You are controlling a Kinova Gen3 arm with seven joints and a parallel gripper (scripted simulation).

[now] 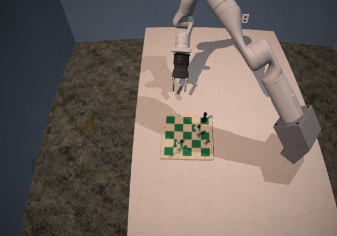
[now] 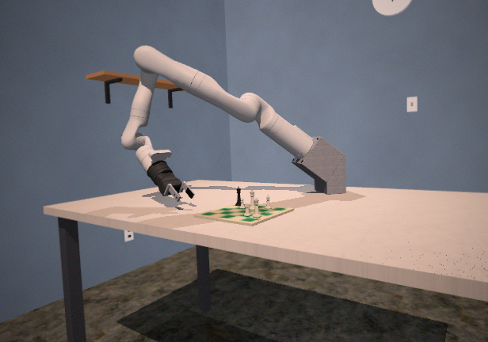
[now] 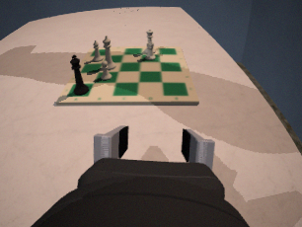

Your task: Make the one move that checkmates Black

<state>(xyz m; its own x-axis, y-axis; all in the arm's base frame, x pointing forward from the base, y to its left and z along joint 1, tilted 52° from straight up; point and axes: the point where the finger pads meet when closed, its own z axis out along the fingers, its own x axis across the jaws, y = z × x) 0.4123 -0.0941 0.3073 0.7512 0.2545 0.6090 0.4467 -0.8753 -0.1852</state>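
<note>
The chessboard is 2 cm behind my hand, 23 cm to the left of it and 5 cm below it. From my hand the other things lie so: black piece: 10 cm behind, 15 cm to the left, 1 cm below.
</note>
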